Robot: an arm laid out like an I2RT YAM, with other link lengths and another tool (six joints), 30 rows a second.
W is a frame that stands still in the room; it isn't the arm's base.
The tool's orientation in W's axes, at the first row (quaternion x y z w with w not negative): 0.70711, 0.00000, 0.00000, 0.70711
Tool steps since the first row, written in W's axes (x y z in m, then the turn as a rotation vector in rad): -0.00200, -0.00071, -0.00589, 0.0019, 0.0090, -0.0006; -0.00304, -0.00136, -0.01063, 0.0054, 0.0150, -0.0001; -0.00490, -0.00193, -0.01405, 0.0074, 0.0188, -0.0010; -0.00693, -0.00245, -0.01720, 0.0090, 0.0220, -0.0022; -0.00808, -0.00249, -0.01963, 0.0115, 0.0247, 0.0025; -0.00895, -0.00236, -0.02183, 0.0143, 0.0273, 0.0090
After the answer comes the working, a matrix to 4 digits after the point.
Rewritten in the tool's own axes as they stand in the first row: -0.00200, -0.00589, 0.00071, 0.0019, -0.0006, -0.0090; -0.00304, -0.01063, 0.00136, 0.0054, -0.0001, -0.0150; -0.00490, -0.01405, 0.00193, 0.0074, -0.0010, -0.0188; -0.00693, -0.01720, 0.00245, 0.0090, -0.0022, -0.0220; -0.00808, -0.01963, 0.00249, 0.0115, 0.0025, -0.0247; -0.00895, -0.02183, 0.00236, 0.0143, 0.0090, -0.0273
The tool's axes in the first row as the columns of a matrix, in W's axes (rounded; the answer above uses it unrounded):
1.0000, 0.0000, 0.0000
0.0000, 0.0000, -1.0000
0.0000, 1.0000, 0.0000

